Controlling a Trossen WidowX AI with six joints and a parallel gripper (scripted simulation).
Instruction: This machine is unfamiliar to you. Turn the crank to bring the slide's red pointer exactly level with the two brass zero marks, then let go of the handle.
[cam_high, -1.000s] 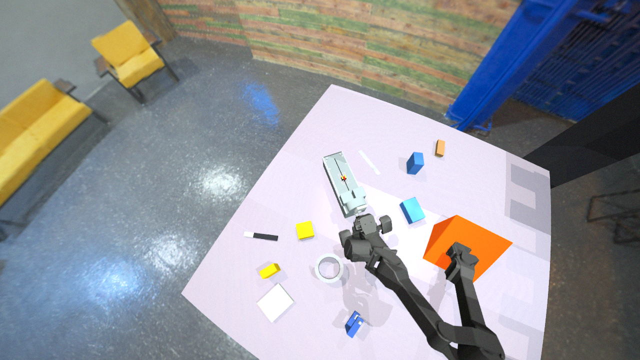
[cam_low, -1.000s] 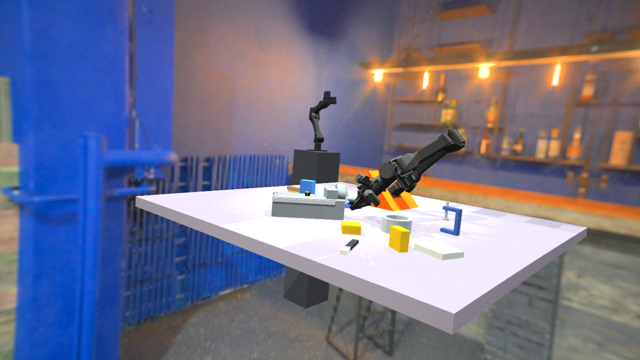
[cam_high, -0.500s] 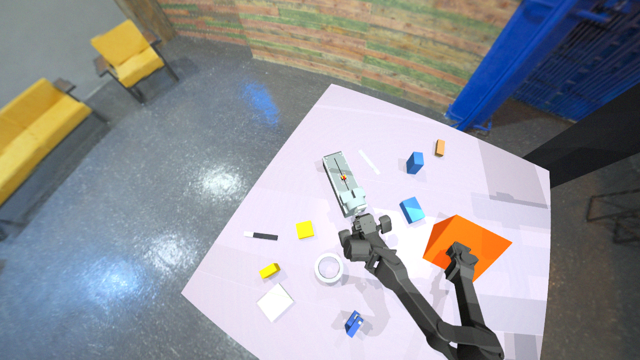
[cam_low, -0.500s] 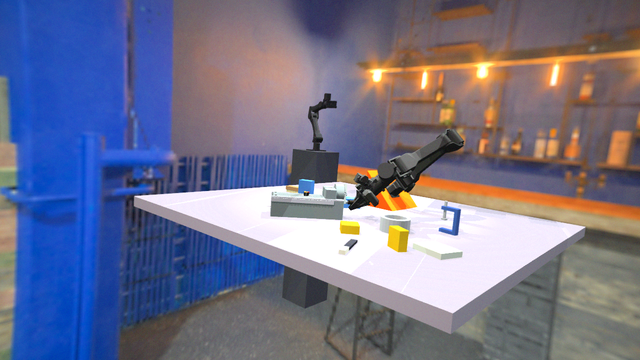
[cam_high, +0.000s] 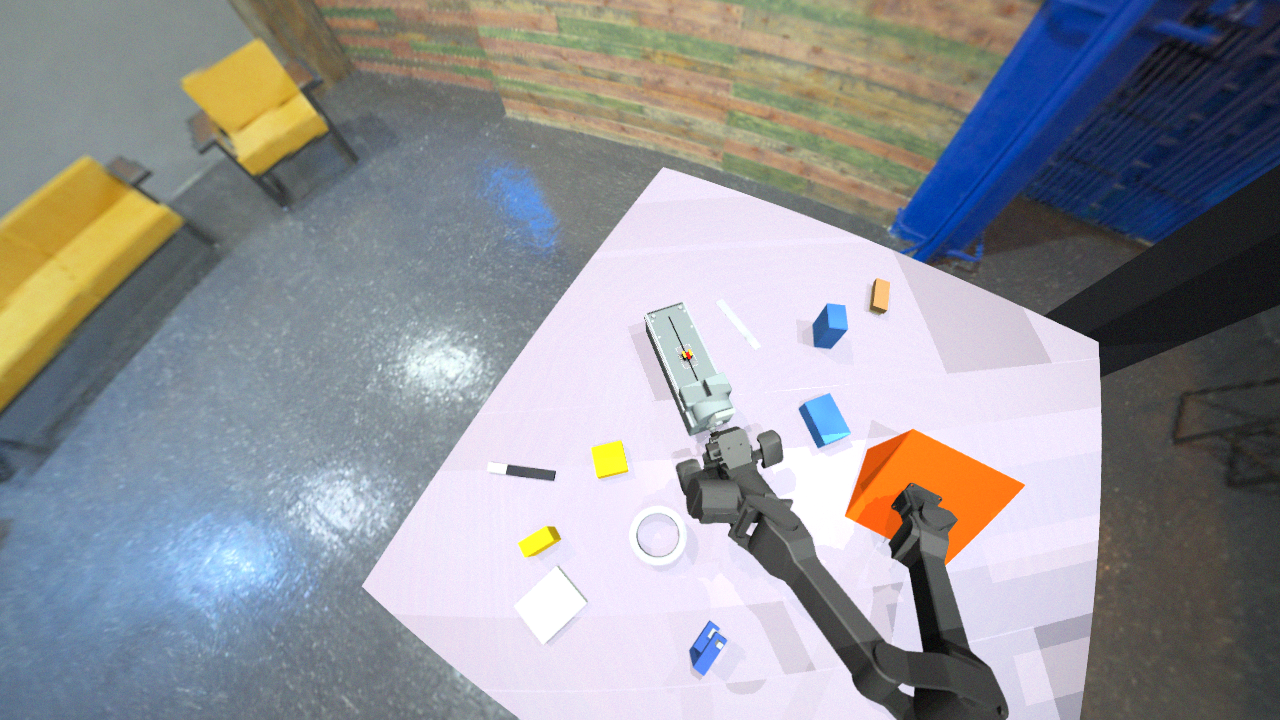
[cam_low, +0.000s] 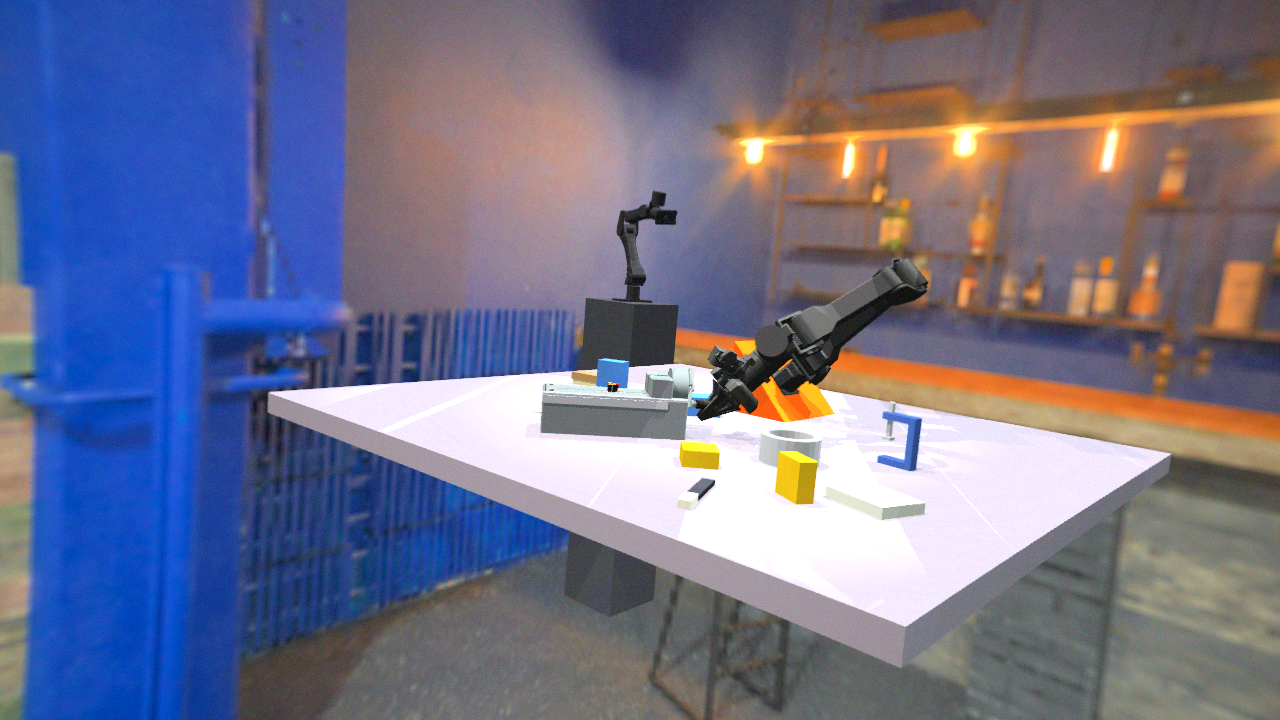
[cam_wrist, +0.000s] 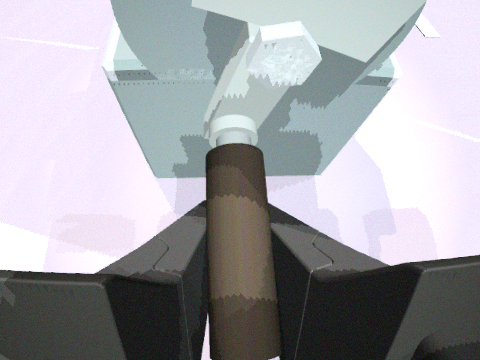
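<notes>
The brown crank handle lies 3 cm above my gripper tip, 1 cm to the left of it and 1 cm behind it. Also, from my gripper tip: metal strip (28 cm to the right, 7 cm ahead, 3 cm below); blue clamp (32 cm to the left, 15 cm behind, 2 cm above); red pointer (12 cm ahead, 11 cm to the right, 5 cm above).
</notes>
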